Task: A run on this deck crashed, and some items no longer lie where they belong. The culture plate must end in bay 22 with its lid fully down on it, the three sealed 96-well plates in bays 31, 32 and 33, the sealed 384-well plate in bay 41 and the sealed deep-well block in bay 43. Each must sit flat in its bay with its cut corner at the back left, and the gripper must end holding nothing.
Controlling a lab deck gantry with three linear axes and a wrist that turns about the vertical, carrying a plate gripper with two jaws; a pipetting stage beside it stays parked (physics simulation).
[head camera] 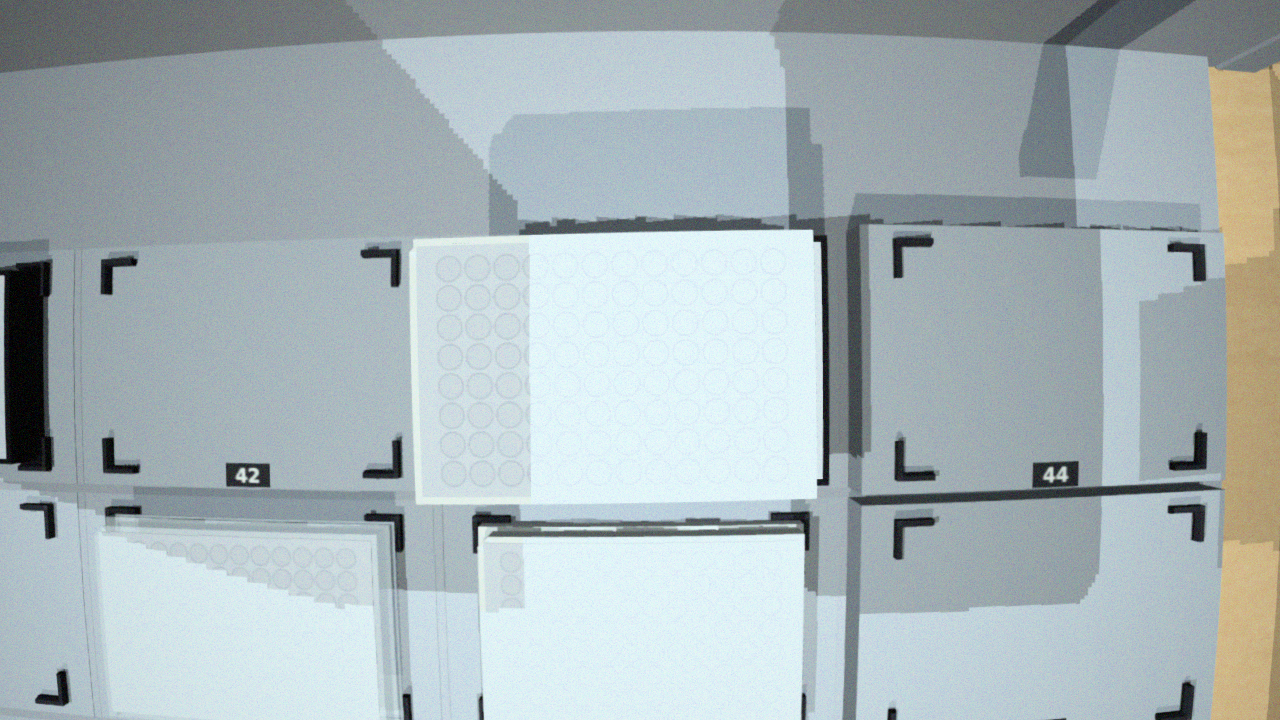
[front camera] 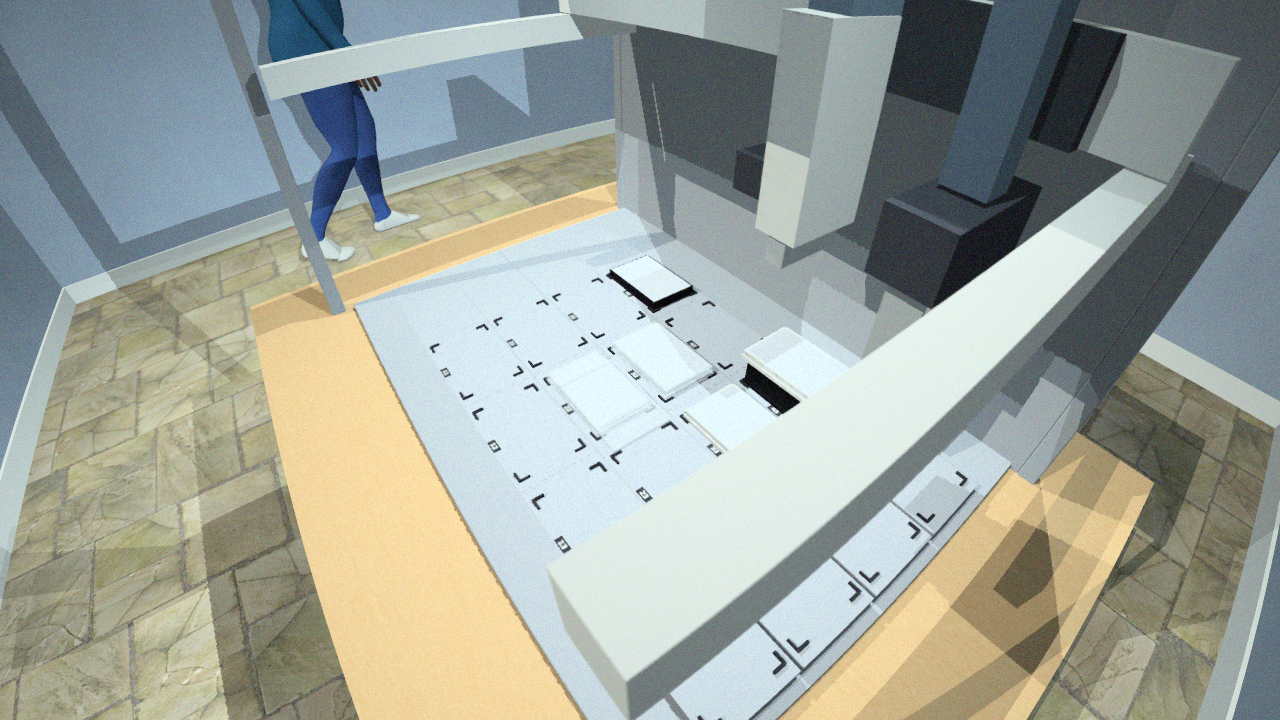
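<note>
In the front view the dark gripper body is at the right; the beam covers the area below it and no fingers show. A white-topped sealed 96-well plate lies on the black deep-well block in bay 43, offset left and slightly turned. Two more 96-well plates lie in bay 32 and in bay 33. The black 384-well plate is in bay 41. The culture plate is at bay 22; its clear lid looks shifted right. Cut corners are unclear.
Bay labels 42 and 44 flank the stack. A pale pipetting stage hangs at the back. A thick pale beam crosses the front view and hides part of the deck. A person stands behind at the left.
</note>
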